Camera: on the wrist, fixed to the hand. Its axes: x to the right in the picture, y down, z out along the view.
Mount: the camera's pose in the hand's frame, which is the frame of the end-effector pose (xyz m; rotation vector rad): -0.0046 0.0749 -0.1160 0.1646 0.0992 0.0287
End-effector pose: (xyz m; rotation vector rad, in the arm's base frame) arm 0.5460 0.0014 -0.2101 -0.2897 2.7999 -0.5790
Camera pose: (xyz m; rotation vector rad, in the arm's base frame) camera 0.5054 0.1116 -0.1374 -0.1918 2.8225 -0.8329
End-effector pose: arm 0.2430 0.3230 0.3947 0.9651 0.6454 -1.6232
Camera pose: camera 0.3457 0.3998 0.3432 1.1758 0.5685 -1.6299
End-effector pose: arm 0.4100 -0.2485 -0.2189 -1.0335 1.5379 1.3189
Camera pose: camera 0.3309 -0.3554 -0.1813 -0.9881 1.7107 1.1534
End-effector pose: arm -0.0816 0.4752 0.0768 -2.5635 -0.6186 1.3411
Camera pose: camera 0.0316 0.4095 0.1211 -2.4966 -0.4365 1.2103
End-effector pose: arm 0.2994 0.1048 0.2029 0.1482 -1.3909 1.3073
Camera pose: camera 0.3183 0.2152 0.1220 0.1726 -1.2055 1.4340
